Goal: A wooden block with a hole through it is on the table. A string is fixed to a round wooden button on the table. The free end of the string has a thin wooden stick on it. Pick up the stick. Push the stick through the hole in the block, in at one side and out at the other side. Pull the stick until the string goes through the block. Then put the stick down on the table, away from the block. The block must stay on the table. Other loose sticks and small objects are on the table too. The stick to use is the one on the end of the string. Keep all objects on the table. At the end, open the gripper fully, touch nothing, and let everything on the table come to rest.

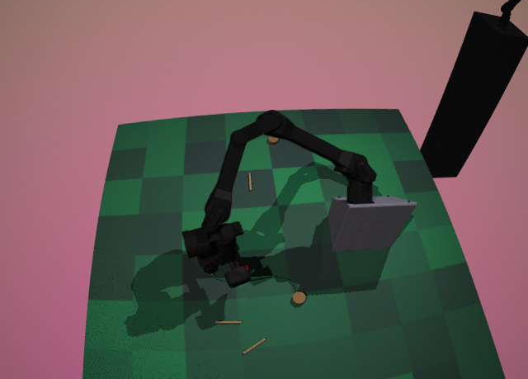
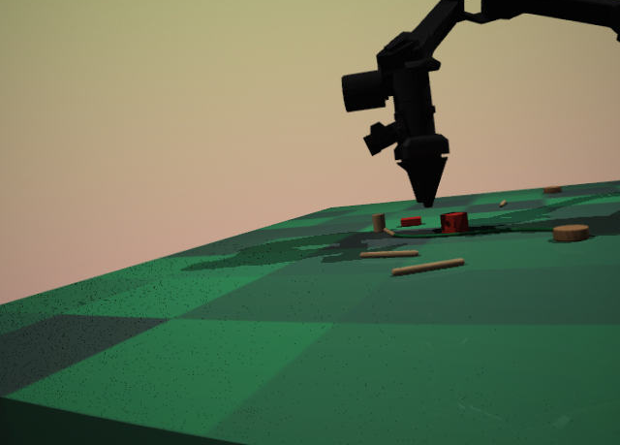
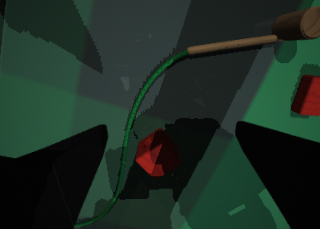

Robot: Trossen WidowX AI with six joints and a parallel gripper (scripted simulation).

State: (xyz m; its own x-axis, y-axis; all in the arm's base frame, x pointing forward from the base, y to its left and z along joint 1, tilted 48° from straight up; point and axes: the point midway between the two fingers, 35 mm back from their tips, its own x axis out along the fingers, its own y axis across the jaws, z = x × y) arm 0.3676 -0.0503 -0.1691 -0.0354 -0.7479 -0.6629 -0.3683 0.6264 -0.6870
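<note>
My gripper tip is now 6 cm short of the thin wooden stick, 4 cm above it and 2 cm to the left of it. Also, from my gripper tip: wooden peg: 10 cm ahead, 7 cm to the right, 3 cm below; round wooden button: 20 cm behind, 10 cm to the left, 4 cm below; flat red piece: 13 cm to the right, 6 cm ahead, 4 cm below.
</note>
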